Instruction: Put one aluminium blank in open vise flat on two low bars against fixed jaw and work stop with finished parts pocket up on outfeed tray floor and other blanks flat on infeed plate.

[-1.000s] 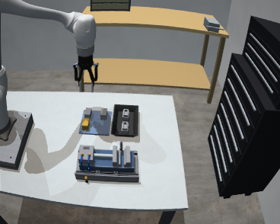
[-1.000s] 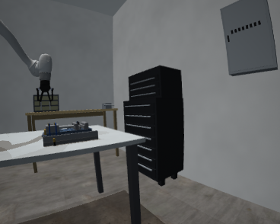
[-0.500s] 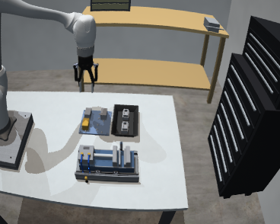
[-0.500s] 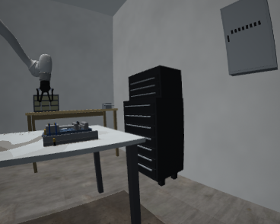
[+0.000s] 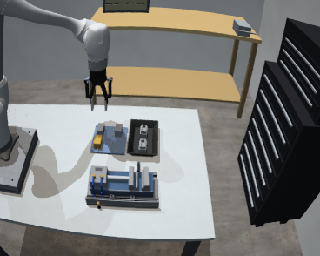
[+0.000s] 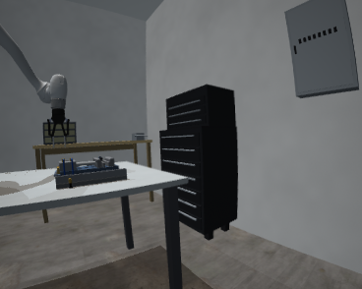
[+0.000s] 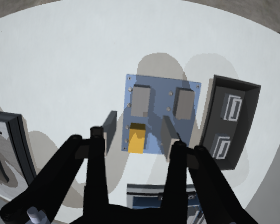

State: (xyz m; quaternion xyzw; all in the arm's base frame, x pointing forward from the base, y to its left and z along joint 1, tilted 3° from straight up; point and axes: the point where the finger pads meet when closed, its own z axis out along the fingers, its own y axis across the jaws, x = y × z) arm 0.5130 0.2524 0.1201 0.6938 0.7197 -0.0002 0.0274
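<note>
My hand is 160 mm above the aluminium blank. Round my hand: hose block 60 mm ahead, 350 mm to the right, 100 mm below; brass blank 90 mm to the right, 160 mm below; work stop 220 mm ahead, 290 mm to the right, 90 mm below.
</note>
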